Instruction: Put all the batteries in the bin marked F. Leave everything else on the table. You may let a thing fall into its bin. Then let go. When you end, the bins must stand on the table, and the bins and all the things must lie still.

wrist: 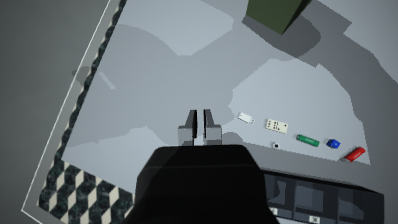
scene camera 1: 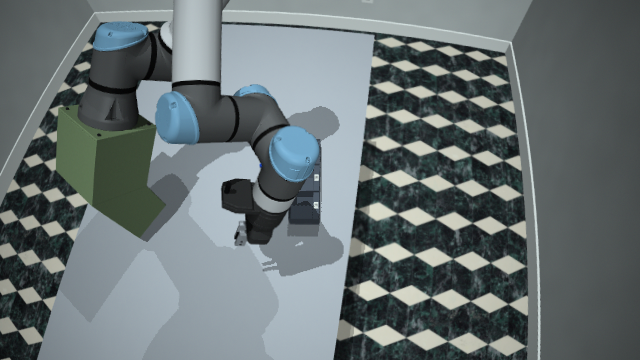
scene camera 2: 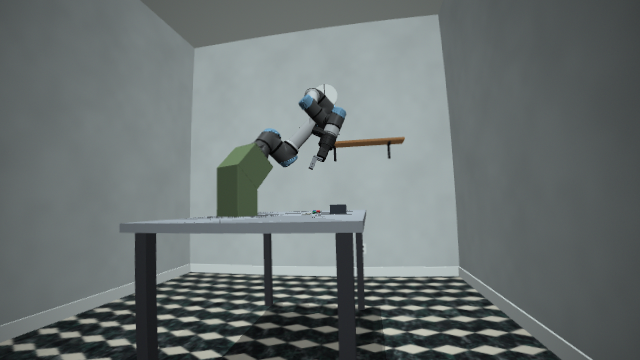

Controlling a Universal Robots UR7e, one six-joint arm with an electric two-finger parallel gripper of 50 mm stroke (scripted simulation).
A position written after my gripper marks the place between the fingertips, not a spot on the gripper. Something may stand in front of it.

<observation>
In view: my gripper [scene camera 1: 239, 241].
My gripper is seen too in the wrist view [wrist: 200, 118].
</observation>
